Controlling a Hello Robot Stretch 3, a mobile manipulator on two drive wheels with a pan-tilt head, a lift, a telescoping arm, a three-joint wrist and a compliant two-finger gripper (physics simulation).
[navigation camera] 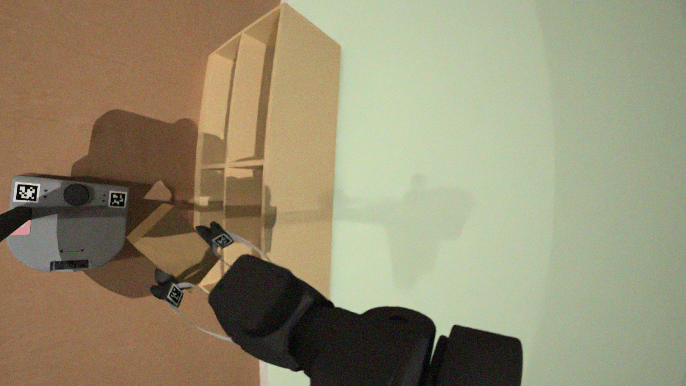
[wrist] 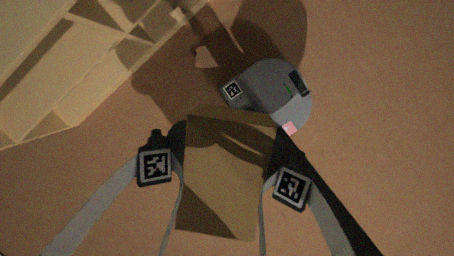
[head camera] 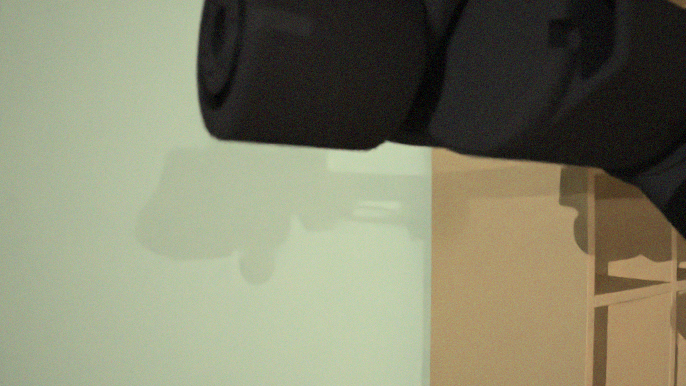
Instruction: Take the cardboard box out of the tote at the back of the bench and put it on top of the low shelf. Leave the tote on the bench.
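Seen in the pictures: gripper, fingertip midpoint: [navigation camera: 183, 254] [wrist: 227, 144]; robot's base, origin of the base link: [navigation camera: 77, 193] [wrist: 248, 109].
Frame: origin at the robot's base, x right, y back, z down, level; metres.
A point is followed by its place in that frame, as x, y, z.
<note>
The cardboard box [navigation camera: 172, 247] @(0.103, 0.005, -0.954) [wrist: 220, 175] @(0.119, 0.012, -0.954) is brown and hangs tilted between the two fingers of my gripper [navigation camera: 183, 257] @(0.128, 0.022, -0.922) [wrist: 227, 144] @(0.128, 0.022, -0.922), which is shut on its sides. The low shelf [head camera: 505, 250] @(0.653, -0.124, -0.611) [navigation camera: 302, 150] @(0.639, -0.252, -0.611) [wrist: 30, 20] @(0.508, -0.238, -0.610) is light wood with open compartments and stands against the green wall. In the navigation view the box overlaps the lower part of the shelf's open front; in the wrist view it hangs over the floor beside that front. The fingers do not show in the head view. The tote and the bench do not show in these views.
My grey base [navigation camera: 95, 225] @(0.065, 0.099, -0.160) [wrist: 272, 87] @(0.046, 0.142, -0.160) stands on the brown floor [navigation camera: 75, 65] @(-0.088, -0.491, -0.001) [wrist: 390, 100] @(-0.340, 0.577, 0.000), in front of the shelf's open side. The green wall [head camera: 100, 100] @(0.924, 0.096, -1.246) [navigation camera: 450, 100] @(0.884, -0.490, -1.090) runs behind the shelf. My dark wrist [head camera: 320, 75] @(0.126, 0.011, -1.251) [navigation camera: 370, 345] @(0.109, 0.003, -1.198) covers part of the shelf. Shadows of my arm fall on shelf and wall.
</note>
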